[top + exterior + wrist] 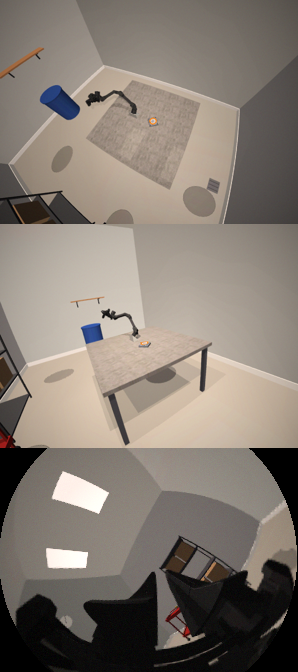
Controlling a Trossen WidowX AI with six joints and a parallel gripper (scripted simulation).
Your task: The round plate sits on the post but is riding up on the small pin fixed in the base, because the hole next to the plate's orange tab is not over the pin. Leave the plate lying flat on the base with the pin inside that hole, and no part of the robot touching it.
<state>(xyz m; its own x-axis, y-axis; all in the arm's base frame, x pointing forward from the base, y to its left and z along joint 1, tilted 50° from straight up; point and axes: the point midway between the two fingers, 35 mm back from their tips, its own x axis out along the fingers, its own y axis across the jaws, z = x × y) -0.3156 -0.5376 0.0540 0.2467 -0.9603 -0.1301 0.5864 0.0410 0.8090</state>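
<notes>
Right now the round plate is 670 mm ahead of my gripper tip, 430 mm below it and 370 mm to the left of it.
</notes>
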